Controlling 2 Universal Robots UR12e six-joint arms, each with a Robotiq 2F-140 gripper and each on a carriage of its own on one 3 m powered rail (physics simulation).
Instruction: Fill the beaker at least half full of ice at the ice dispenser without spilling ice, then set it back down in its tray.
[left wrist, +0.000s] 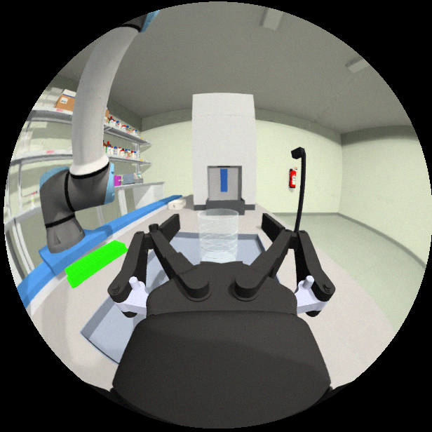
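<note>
The clear beaker (218, 232) stands upright at the blue-grey tray (112, 322), ahead of my left gripper. No ice can be made out in it. My left gripper (220, 220) is open, with one finger on each side of the beaker and a gap on both sides. The gripper's body hides the near part of the tray and may hide the beaker's foot. The ice dispenser (223, 137) is a tall white cabinet beyond the tray, with a recess, a blue strip and a dark ledge at its bottom. My right gripper is not in view.
A bright green rack (95, 263) lies left of the tray, by the blue rail (107, 229). A grey and white robot arm (91, 110) rises at the left. A thin black post (301, 195) stands at the right. A small white object (176, 203) lies left of the dispenser.
</note>
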